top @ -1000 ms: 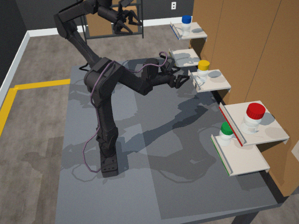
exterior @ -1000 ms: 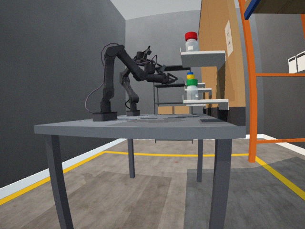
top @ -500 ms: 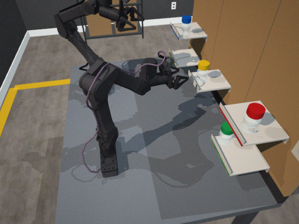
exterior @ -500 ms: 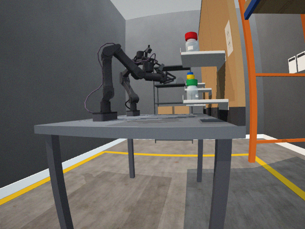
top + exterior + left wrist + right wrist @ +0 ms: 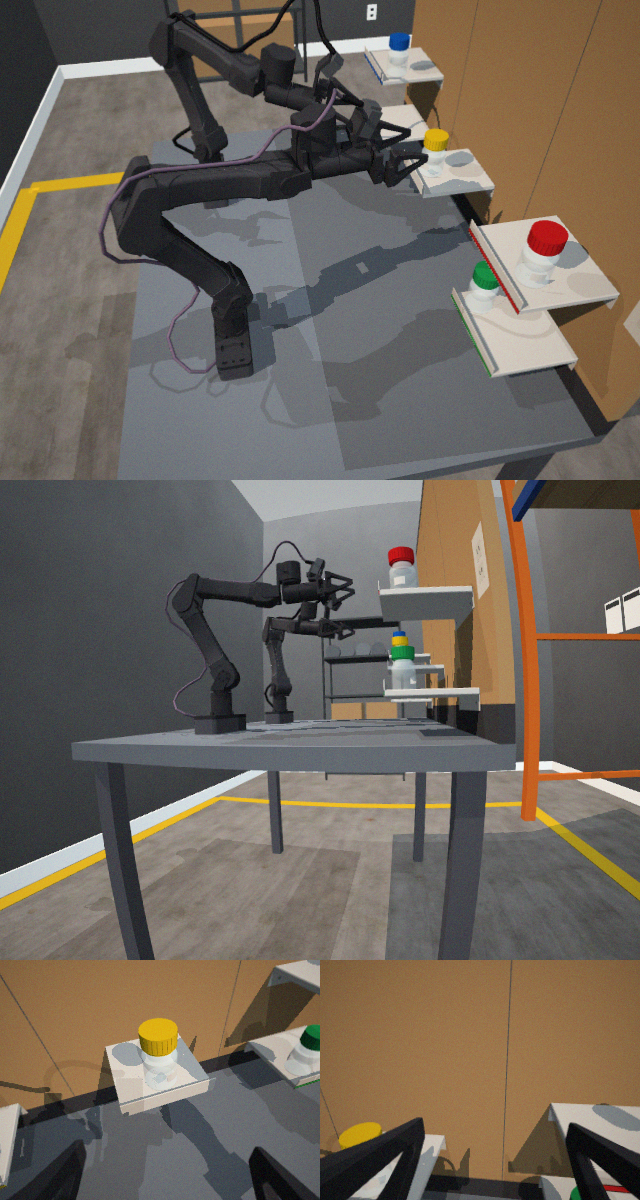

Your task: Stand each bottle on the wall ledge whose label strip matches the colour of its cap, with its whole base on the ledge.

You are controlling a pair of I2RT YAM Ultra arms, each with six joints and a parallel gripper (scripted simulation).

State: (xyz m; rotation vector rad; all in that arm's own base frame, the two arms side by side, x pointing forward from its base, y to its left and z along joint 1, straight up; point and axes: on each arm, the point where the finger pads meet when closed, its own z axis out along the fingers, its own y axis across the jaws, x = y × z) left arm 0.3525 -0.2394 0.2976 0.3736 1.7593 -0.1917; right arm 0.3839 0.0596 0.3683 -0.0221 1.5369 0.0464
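Right now the yellow-capped bottle is 190 mm ahead of my left hand, 60 mm to the right of it and 110 mm below it. The rest, counted from my left hand: blue-capped bottle 210 mm ahead, 270 mm to the left, 10 mm below; then green-capped bottle 170 mm ahead, 400 mm to the right, 200 mm below; then brown wall 330 mm ahead, 80 mm to the right, 110 mm above.
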